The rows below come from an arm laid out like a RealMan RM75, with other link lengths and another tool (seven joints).
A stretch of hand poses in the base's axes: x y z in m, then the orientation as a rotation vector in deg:
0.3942 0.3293 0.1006 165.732 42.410 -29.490
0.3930 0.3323 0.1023 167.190 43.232 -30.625
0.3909 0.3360 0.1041 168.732 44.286 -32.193
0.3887 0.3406 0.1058 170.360 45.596 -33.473
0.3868 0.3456 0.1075 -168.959 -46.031 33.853
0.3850 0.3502 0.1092 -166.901 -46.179 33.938
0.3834 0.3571 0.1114 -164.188 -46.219 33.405
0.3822 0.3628 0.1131 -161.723 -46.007 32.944
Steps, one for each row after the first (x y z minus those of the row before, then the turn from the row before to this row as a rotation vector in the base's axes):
-0.0012 0.0030 0.0017 1.608 0.996 -0.055
-0.0021 0.0037 0.0018 1.775 1.301 0.021
-0.0022 0.0046 0.0017 1.951 1.127 0.140
-0.0019 0.0050 0.0017 2.016 0.944 0.094
-0.0018 0.0046 0.0017 1.800 0.788 0.080
-0.0016 0.0069 0.0022 2.613 0.692 -0.019
-0.0012 0.0057 0.0017 2.395 0.667 -0.172

